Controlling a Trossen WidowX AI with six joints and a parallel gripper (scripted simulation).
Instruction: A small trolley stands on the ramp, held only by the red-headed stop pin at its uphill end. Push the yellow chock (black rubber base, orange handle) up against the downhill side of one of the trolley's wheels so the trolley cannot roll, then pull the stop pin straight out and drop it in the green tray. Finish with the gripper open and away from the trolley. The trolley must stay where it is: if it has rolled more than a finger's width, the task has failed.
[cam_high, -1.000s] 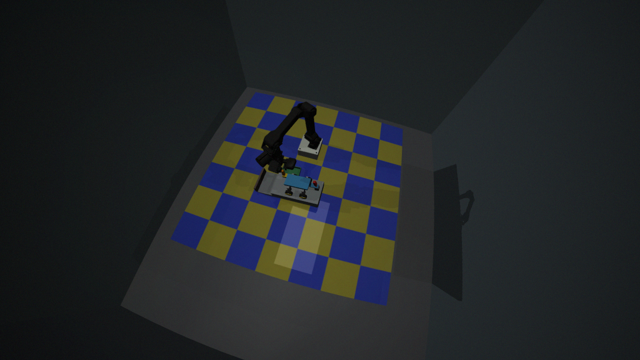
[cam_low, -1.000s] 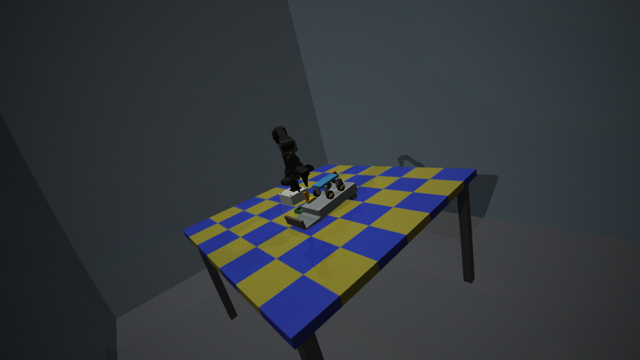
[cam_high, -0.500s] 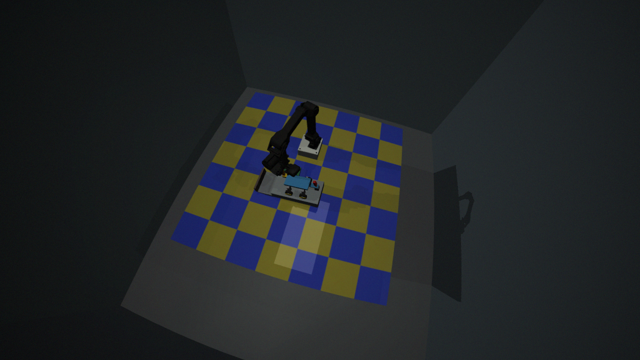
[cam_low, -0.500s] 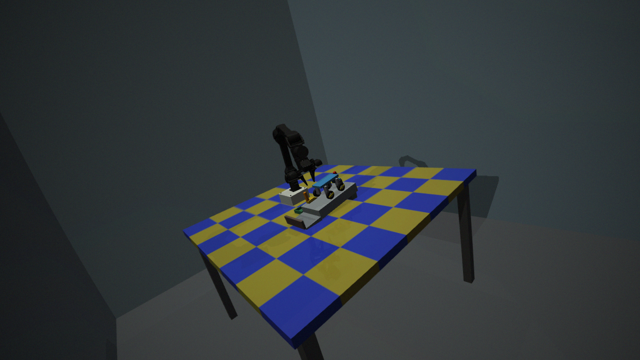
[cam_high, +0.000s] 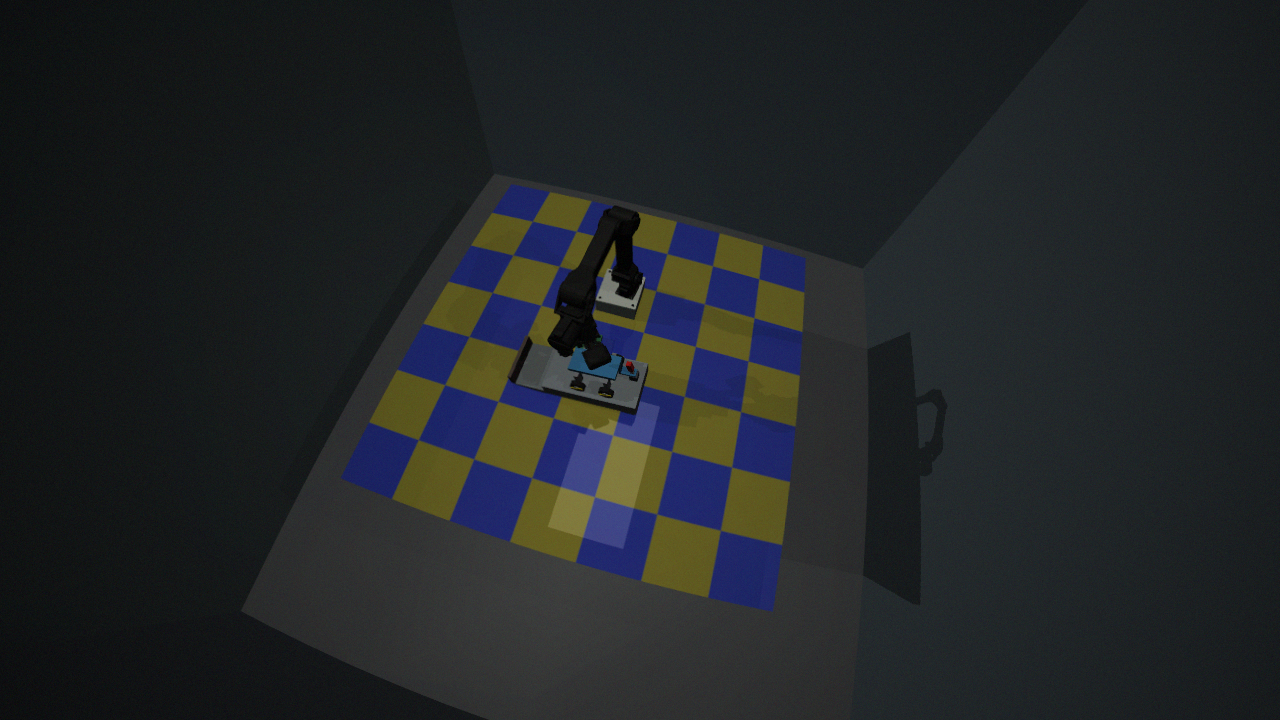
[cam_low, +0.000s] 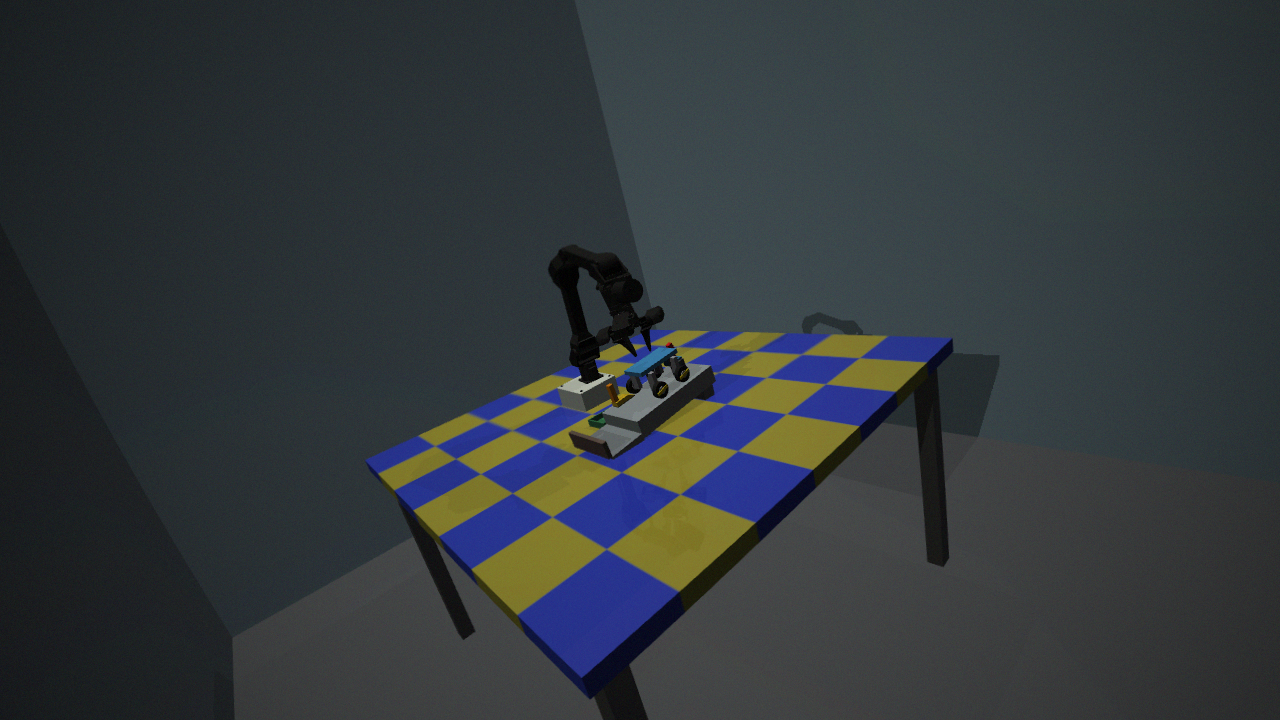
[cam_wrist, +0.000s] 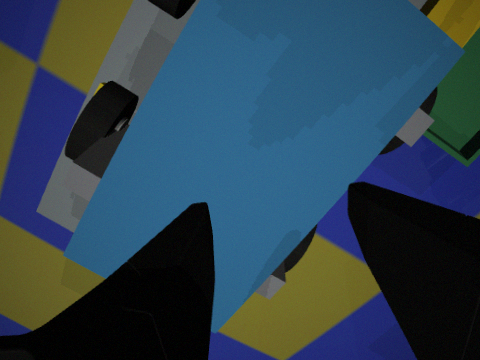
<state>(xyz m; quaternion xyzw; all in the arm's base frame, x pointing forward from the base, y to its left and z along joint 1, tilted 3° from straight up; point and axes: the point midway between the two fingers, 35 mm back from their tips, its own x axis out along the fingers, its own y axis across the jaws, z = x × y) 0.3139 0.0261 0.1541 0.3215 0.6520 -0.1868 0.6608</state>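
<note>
The red-headed stop pin lies 11 cm to the left of my gripper tip, 5 cm below it and 2 cm behind it. The rest, counted from my gripper tip: grey ramp (13 cm below, 1 cm to the left, 1 cm ahead); then yellow chock (9 cm below, 8 cm to the right, 3 cm behind); then blue trolley (7 cm below, 2 cm to the left, 1 cm ahead).
</note>
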